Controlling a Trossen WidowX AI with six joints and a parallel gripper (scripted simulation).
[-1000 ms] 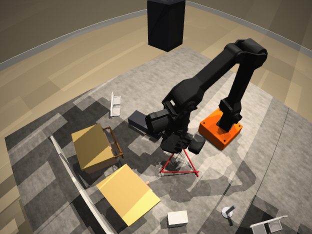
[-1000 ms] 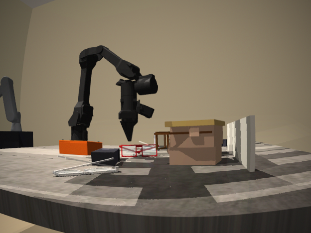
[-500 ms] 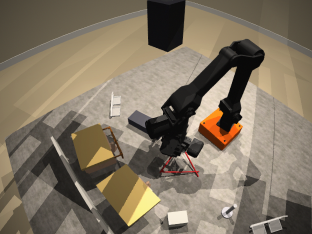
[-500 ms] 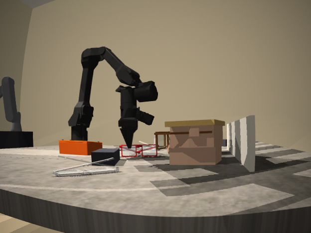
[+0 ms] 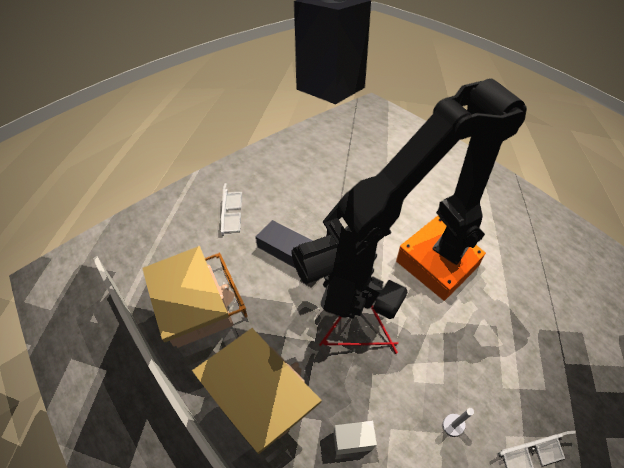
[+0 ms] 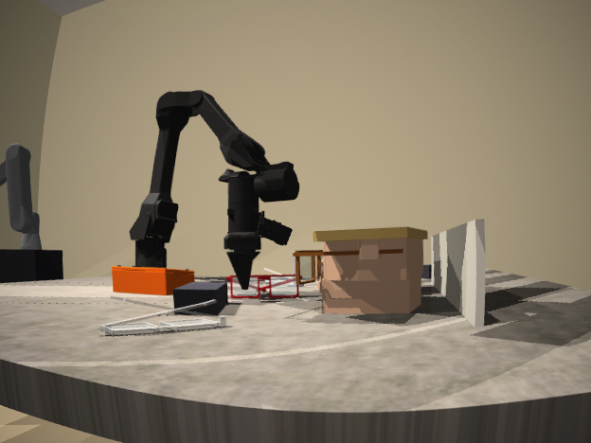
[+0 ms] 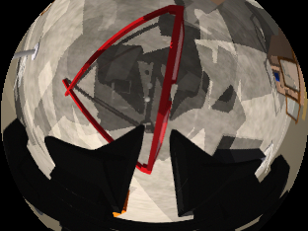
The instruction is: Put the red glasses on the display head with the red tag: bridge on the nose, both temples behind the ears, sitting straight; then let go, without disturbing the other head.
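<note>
My gripper tip is now 29 cm to the right of the stand, 8 cm short of it and 1 cm below it. Round my gripper tip: small white box 20 cm ahead, 16 cm to the left, 1 cm above; then white wall strip 35 cm ahead, 12 cm to the right, 4 cm above; then display head 20 cm to the right, 19 cm ahead, 4 cm above.
</note>
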